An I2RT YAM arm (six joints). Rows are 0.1 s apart.
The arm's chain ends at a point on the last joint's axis. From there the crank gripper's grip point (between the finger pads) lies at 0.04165 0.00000 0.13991 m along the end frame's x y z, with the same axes.
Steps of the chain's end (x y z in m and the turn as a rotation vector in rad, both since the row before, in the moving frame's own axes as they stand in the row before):
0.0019, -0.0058, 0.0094, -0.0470, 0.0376, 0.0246
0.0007, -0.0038, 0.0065, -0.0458, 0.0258, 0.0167
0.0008, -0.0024, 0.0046, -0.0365, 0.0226, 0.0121
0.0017, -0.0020, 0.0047, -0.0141, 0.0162, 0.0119
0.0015, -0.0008, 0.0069, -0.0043, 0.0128, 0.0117
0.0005, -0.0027, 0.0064, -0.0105, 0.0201, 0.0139
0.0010, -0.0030, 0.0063, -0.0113, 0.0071, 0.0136
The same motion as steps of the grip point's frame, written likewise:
0.0070, 0.0018, 0.0076, -0.0470, 0.0376, 0.0246
0.0042, 0.0033, 0.0052, -0.0458, 0.0258, 0.0167
0.0039, 0.0032, 0.0035, -0.0365, 0.0226, 0.0121
0.0039, 0.0005, 0.0040, -0.0141, 0.0162, 0.0119
0.0033, 0.0003, 0.0064, -0.0043, 0.0128, 0.0117
0.0033, -0.0006, 0.0055, -0.0105, 0.0201, 0.0139
0.0020, -0.0008, 0.0060, -0.0113, 0.0071, 0.0136

